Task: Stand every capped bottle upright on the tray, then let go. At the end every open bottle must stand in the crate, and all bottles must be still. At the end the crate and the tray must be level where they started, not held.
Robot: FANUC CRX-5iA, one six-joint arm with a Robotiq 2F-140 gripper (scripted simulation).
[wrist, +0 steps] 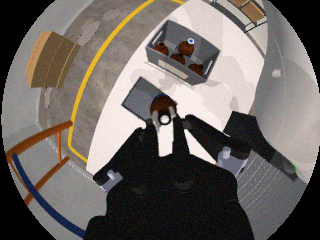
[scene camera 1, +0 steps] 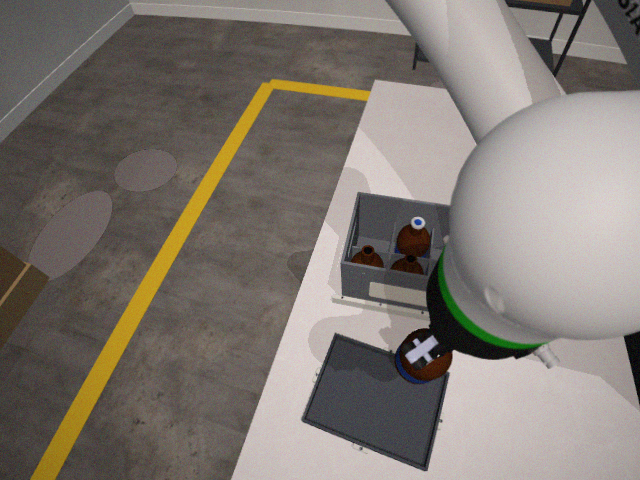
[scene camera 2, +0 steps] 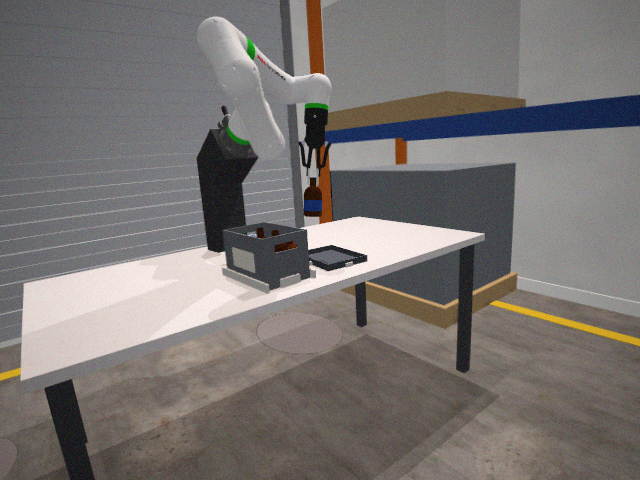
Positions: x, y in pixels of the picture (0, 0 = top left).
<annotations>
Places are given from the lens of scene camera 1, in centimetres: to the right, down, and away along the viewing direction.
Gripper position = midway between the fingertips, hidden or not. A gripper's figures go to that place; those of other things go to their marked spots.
my gripper [scene camera 1: 432, 348]: 15, 15, 51
tray [scene camera 1: 359, 393]: 8, 32, 77
capped bottle [scene camera 1: 438, 367]: 16, 17, 51
crate [scene camera 1: 376, 217]: 13, -5, 89
The marked spots on the capped bottle and the tray are 30 cm apart.
</annotations>
